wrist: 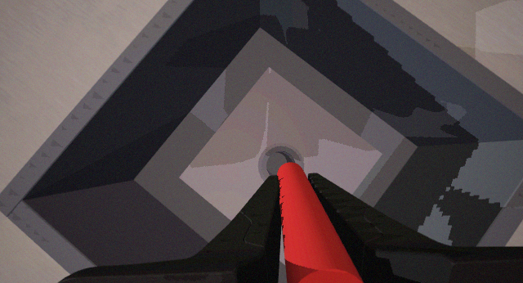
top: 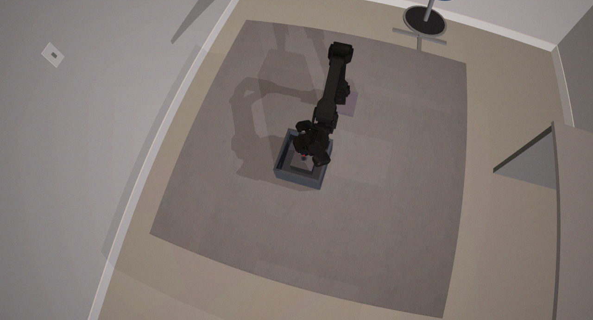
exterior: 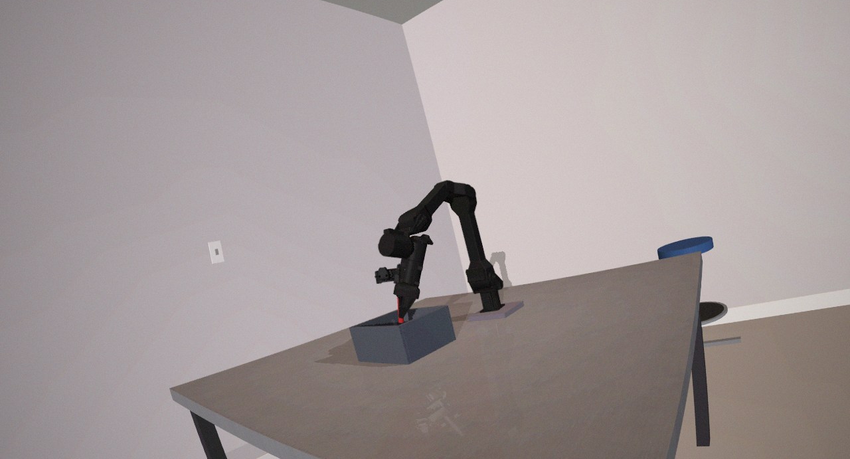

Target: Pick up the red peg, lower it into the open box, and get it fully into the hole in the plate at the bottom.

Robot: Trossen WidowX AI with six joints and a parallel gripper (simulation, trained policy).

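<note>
Now: the red peg 30 mm above my gripper tip and 10 mm to the left of it. The rest, counted from my gripper tip: box (70 mm below, 10 mm ahead); then plate (50 mm below, 10 mm ahead).
</note>
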